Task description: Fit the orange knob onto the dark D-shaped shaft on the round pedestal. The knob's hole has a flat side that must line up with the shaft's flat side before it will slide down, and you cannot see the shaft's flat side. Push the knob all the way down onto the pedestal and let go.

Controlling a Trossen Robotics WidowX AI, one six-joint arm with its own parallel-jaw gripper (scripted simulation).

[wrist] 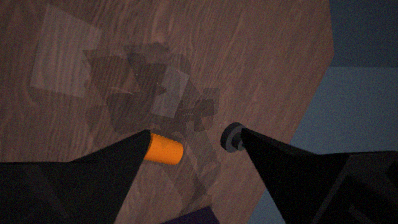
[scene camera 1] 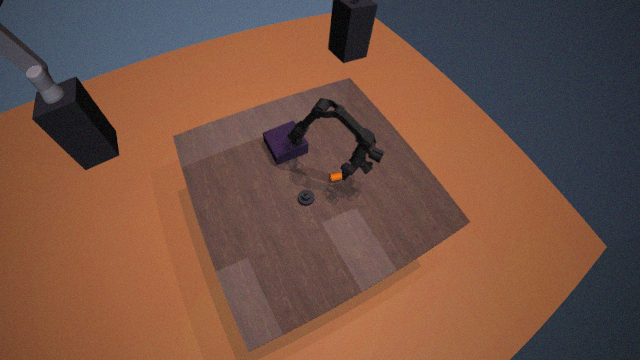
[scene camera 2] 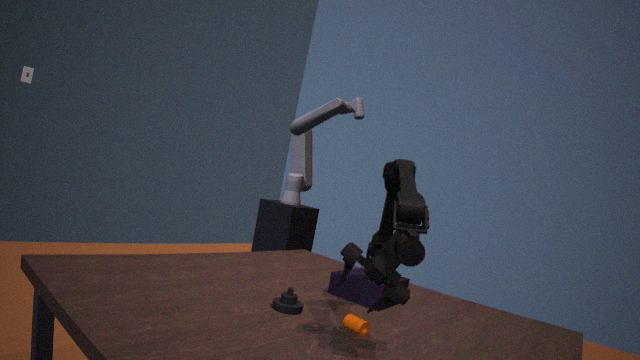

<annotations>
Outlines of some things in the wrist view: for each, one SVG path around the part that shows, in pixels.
The gripper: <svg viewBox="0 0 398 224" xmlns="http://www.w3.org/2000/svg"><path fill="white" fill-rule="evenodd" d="M150 130L145 129L106 148L91 152L70 162L32 161L0 163L0 224L114 224L146 155L151 140ZM242 128L241 139L259 175L261 175L260 177L275 205L282 214L285 224L398 224L398 151L316 154L277 141L248 128Z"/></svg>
An orange knob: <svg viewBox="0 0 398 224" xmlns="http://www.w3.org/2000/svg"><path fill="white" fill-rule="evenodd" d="M150 132L151 140L143 160L176 165L183 155L182 144Z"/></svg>
</annotations>
